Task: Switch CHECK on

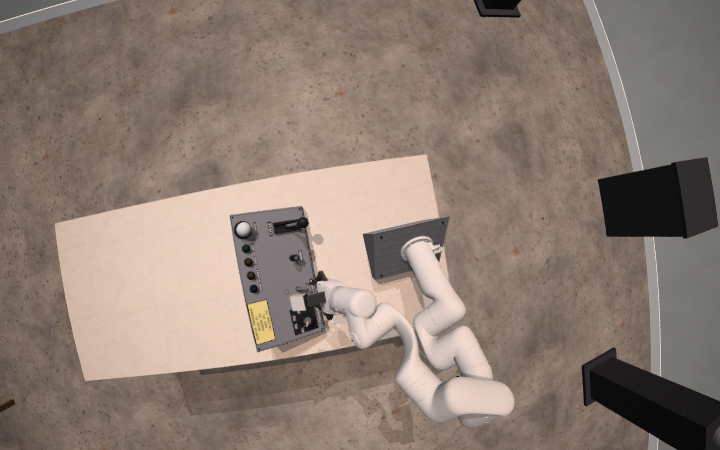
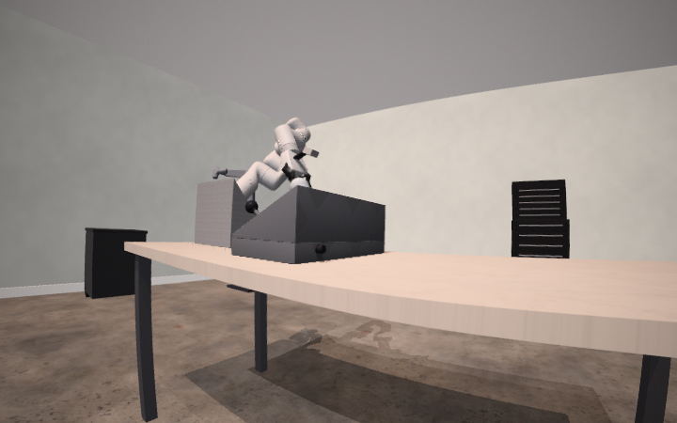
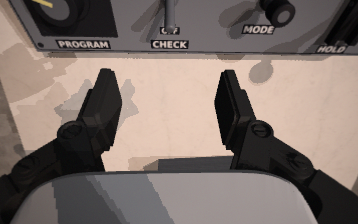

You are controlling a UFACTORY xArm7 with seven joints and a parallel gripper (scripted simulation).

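The check toggle is 140 mm below my hand and 60 mm ahead of it. The rest, counted from my hand: rotary selector (130 mm to the left, 130 mm below, 80 mm ahead); then small black knob (130 mm below, 120 mm to the right, 60 mm ahead); then grey console (150 mm below, 100 mm ahead, 60 mm to the right).
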